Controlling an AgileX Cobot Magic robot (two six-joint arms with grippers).
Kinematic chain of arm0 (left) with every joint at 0, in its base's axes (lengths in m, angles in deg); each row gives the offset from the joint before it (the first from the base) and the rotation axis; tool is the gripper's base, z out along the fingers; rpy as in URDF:
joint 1: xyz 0 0 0.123 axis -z
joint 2: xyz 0 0 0 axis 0.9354 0.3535 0
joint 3: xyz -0.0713 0.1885 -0.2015 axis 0.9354 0.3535 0
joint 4: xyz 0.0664 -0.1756 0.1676 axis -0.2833 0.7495 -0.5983
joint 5: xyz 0 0 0 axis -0.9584 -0.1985 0.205
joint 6: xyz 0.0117 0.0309 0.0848 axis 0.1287 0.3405 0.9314
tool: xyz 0 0 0 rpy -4.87 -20.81 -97.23
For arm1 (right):
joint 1: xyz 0 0 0.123 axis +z
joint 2: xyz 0 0 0 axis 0.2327 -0.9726 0
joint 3: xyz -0.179 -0.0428 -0.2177 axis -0.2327 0.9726 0
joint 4: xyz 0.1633 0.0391 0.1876 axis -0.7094 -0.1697 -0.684
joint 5: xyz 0 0 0 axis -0.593 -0.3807 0.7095
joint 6: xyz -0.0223 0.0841 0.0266 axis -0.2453 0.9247 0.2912
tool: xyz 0 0 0 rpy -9.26 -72.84 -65.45
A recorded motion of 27 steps. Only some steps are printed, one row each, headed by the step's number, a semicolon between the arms.
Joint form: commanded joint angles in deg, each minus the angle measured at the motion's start. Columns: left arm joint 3, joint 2, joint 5, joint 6, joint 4, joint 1; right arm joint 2, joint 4, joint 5, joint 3, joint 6, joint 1.
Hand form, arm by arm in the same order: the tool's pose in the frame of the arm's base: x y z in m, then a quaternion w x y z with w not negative. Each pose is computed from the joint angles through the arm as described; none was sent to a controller.
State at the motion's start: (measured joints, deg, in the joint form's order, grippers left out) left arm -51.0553 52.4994 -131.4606 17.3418 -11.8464 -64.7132; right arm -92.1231 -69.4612 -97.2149 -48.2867 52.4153 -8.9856
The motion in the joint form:
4: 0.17 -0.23 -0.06 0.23 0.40 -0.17; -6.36 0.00 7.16 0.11 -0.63 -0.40
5: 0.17 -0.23 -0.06 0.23 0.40 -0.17; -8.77 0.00 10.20 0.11 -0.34 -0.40
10: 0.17 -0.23 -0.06 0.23 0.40 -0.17; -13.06 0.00 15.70 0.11 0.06 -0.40
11: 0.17 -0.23 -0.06 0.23 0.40 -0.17; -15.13 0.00 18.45 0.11 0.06 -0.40
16: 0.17 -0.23 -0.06 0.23 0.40 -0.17; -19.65 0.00 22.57 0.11 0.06 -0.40
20: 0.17 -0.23 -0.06 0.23 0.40 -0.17; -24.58 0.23 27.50 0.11 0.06 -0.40
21: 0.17 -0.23 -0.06 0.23 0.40 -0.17; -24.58 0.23 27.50 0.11 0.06 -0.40
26: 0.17 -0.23 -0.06 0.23 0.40 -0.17; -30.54 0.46 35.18 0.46 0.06 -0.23
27: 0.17 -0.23 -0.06 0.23 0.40 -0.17; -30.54 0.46 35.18 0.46 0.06 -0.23
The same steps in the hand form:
4: -0.0096 -0.0040 0.2823 0.52646 0.00387 0.84741 -0.06878; 0.1499 0.0086 0.3002 0.59045 -0.02351 0.80666 0.01058
5: -0.0096 -0.0040 0.2823 0.52646 0.00387 0.84741 -0.06878; 0.1587 0.0098 0.2982 0.59462 -0.02365 0.80353 0.01456
10: -0.0096 -0.0040 0.2823 0.52646 0.00387 0.84741 -0.06878; 0.1740 0.0119 0.2941 0.60257 -0.02454 0.79740 0.02143
11: -0.0096 -0.0040 0.2823 0.52646 0.00387 0.84741 -0.06878; 0.1812 0.0130 0.2918 0.60705 -0.02625 0.79387 0.02395
16: -0.0096 -0.0040 0.2823 0.52646 0.00387 0.84741 -0.06878; 0.1958 0.0149 0.2831 0.60391 -0.02883 0.79606 0.02750
20: -0.0096 -0.0040 0.2823 0.52646 0.00387 0.84741 -0.06878; 0.2112 0.0170 0.2730 0.60346 -0.03327 0.79609 0.03118
21: -0.0096 -0.0040 0.2823 0.52646 0.00387 0.84741 -0.06878; 0.2112 0.0170 0.2730 0.60346 -0.03327 0.79609 0.03118
26: -0.0096 -0.0040 0.2823 0.52646 0.00387 0.84741 -0.06878; 0.2282 0.0205 0.2598 0.61209 -0.03970 0.78881 0.03943
27: -0.0096 -0.0040 0.2823 0.52646 0.00387 0.84741 -0.06878; 0.2282 0.0205 0.2598 0.61209 -0.03970 0.78881 0.03943

